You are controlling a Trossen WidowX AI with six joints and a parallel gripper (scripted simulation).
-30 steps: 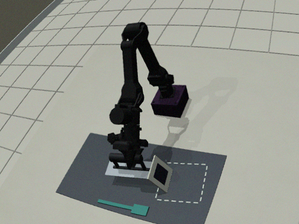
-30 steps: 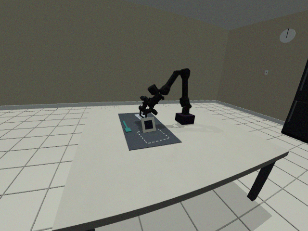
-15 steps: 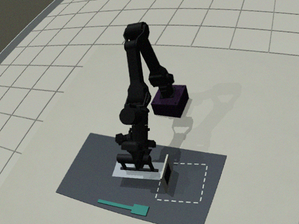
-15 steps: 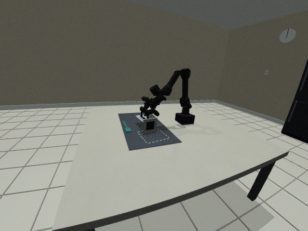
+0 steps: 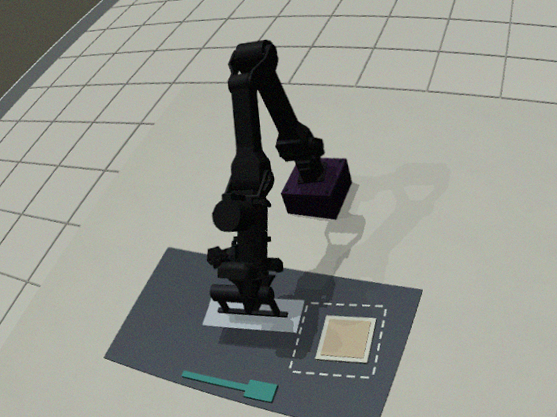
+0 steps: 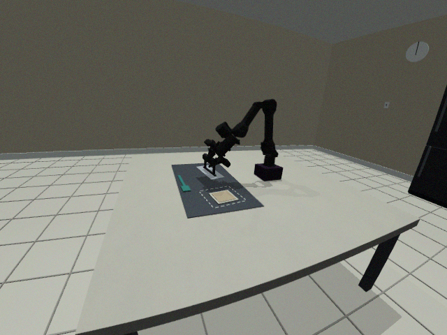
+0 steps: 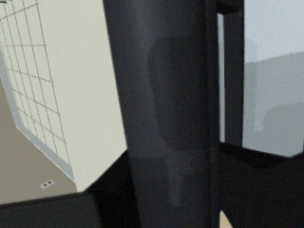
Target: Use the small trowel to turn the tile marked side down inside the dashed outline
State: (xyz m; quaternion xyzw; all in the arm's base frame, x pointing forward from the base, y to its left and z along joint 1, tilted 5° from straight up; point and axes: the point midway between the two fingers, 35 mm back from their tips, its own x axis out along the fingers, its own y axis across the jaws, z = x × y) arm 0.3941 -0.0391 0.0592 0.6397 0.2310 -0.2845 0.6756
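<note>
The dark mat lies 130 mm below my gripper tip, 30 mm to the right of it and 30 mm behind it. Round my gripper tip: tile: 160 mm to the left, 100 mm below, 10 mm behind; teal trowel: 110 mm below, 110 mm ahead, 40 mm to the right.
</note>
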